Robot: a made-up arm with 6 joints.
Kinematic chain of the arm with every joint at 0, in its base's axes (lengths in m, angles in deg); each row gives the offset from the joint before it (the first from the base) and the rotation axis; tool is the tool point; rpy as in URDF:
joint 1: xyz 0 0.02 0.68 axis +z
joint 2: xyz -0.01 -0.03 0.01 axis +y
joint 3: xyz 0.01 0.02 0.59 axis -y
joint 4: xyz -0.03 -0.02 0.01 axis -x
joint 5: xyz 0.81 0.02 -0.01 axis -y
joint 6: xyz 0.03 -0.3 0 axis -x
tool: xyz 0.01 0.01 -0.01 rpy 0 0 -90
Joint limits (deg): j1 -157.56..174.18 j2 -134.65..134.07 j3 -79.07..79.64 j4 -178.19..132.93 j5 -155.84..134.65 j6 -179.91..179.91
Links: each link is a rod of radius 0.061 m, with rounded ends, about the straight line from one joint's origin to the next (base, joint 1, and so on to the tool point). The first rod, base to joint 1, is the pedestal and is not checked.
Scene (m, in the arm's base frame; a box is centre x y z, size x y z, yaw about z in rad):
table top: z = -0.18
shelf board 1: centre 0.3 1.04 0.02 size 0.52 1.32 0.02 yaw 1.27
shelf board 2: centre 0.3 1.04 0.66 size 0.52 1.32 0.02 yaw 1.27
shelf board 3: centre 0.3 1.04 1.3 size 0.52 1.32 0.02 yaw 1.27
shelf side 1: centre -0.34 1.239 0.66 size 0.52 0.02 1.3 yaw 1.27
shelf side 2: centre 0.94 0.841 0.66 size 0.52 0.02 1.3 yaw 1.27
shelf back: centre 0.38 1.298 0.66 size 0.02 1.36 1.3 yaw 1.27
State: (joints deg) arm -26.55 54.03 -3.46 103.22 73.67 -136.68
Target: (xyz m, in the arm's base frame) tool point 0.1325 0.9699 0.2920
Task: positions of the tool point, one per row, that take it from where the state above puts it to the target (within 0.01 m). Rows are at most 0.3 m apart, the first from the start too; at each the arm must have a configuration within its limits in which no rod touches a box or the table.
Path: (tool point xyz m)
1: 1.0515 -0.1434 0.4558
2: 0.9904 0.1172 0.3975
3: 0.8636 0.3365 0.3465
4: 0.6889 0.4981 0.3037
5: 0.5593 0.7043 0.3012
6: 0.3683 0.8673 0.2975
7: 0.1324 0.9698 0.2919

